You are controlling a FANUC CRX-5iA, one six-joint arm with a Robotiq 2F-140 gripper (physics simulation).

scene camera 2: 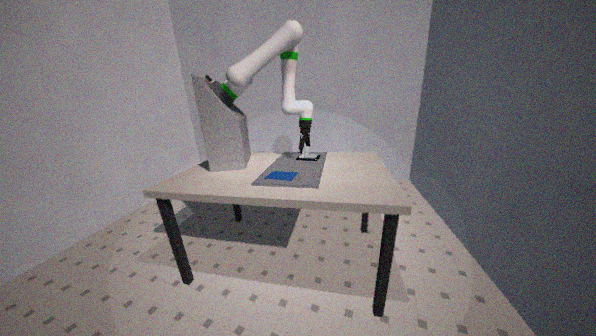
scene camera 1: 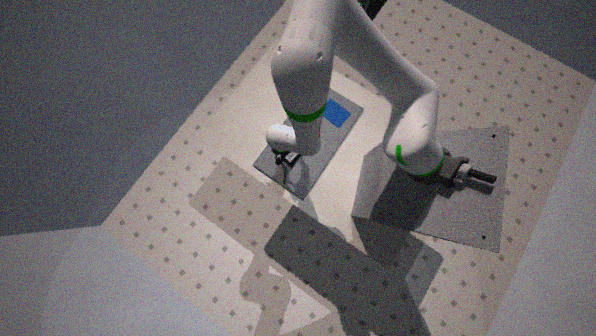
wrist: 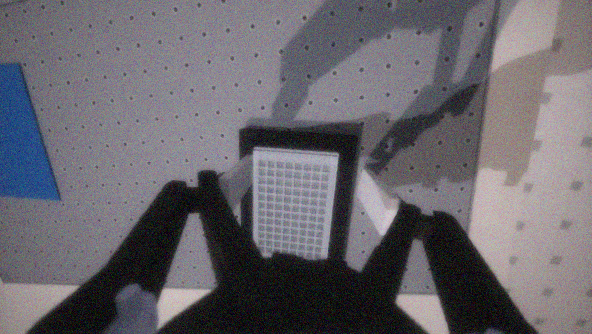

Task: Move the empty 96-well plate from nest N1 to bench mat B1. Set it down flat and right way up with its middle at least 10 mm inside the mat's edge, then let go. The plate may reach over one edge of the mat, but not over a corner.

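Seen in the pictures: gripper, fingertip midpoint: (scene camera 2: 304, 156) (scene camera 1: 290, 156) (wrist: 306, 174); arm's base, link origin: (scene camera 2: 222, 99) (scene camera 1: 428, 164).
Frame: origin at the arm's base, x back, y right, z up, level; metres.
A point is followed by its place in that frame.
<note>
The white 96-well plate (wrist: 295, 200) @[x -0.508, y -0.263, z -0.444 m] lies flat and right way up in the black nest (wrist: 300, 137) @[x -0.442, y -0.261, z -0.451 m], its well grid facing up; its near end is hidden by the gripper body in the wrist view. My gripper (scene camera 1: 285, 161) @[x -0.481, y -0.272, z -0.453 m] (scene camera 2: 304, 151) @[x -0.481, y -0.272, z -0.453 m] (wrist: 306, 174) @[x -0.481, y -0.272, z -0.453 m] is open and points down over the nest, with one pale fingertip on each side of the plate and nothing held. In the wrist view the left fingertip appears close to the plate's edge, while the right one stands farther out. The exact fingertip height is unclear. The blue bench mat (scene camera 1: 337, 113) @[x -0.469, y 0.140, z -0.461 m] (scene camera 2: 281, 175) @[x -0.483, y 0.133, z -0.460 m] (wrist: 25, 145) @[x -0.491, y 0.092, z -0.460 m] lies apart from the nest.
Nest and mat are on a grey perforated board (scene camera 1: 327, 145) @[x -0.368, y -0.060, z -0.463 m] (scene camera 2: 312, 172) @[x -0.644, y 0.021, z -0.465 m] (wrist: 175, 120) @[x -0.440, y -0.118, z -0.462 m] on the pale table (scene camera 2: 360, 185) @[x -0.942, y 0.117, z -0.475 m]. The arm's grey pedestal (scene camera 2: 222, 130) @[x -0.064, y 0.114, z -0.196 m] stands beside the board. Arm shadows fall across the board near the nest.
</note>
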